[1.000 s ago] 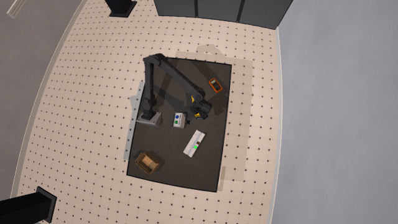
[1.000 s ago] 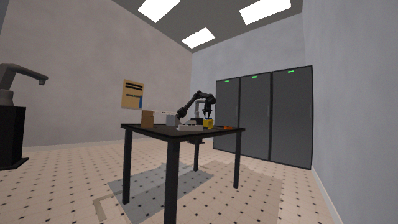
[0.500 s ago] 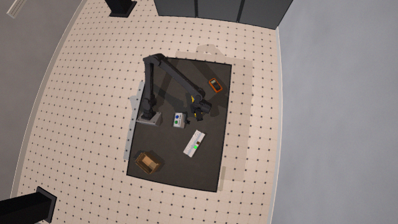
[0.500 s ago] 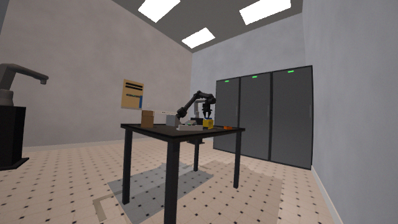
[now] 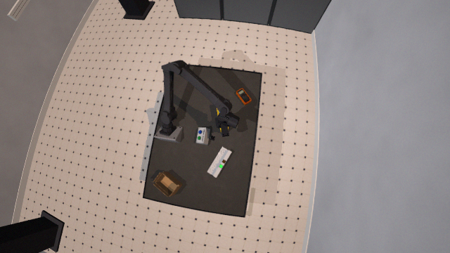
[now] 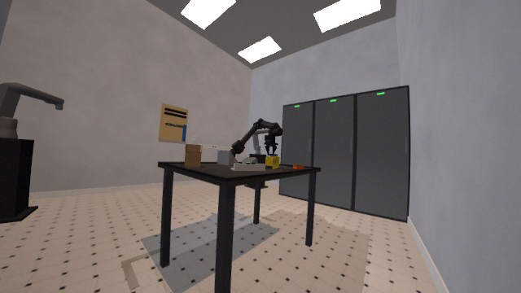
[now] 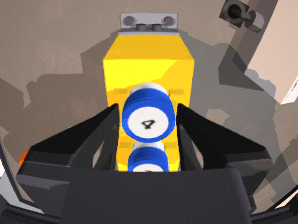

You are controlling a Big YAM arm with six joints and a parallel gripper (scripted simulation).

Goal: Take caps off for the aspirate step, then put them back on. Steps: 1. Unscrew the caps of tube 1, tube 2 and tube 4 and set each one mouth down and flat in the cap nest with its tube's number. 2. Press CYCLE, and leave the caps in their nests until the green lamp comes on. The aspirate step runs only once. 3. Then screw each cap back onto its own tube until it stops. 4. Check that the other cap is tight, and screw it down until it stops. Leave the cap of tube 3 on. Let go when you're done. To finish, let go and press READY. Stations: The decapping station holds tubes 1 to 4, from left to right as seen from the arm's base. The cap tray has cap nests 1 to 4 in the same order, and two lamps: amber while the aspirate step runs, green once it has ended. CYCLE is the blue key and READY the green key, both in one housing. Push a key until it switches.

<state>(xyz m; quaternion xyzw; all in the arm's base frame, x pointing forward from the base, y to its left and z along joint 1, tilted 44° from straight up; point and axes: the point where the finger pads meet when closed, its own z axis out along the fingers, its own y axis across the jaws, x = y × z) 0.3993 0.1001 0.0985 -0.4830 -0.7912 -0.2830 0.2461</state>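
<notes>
Right now my hand is 160 mm past the blue key, 90 mm to the left of it and 50 mm above it. Round my hand: green key 150 mm behind, 130 mm to the right, 50 mm below; then grey key housing 130 mm behind, 110 mm to the right, 60 mm below; then orange meter 290 mm to the left, 100 mm below, 90 mm ahead.
</notes>
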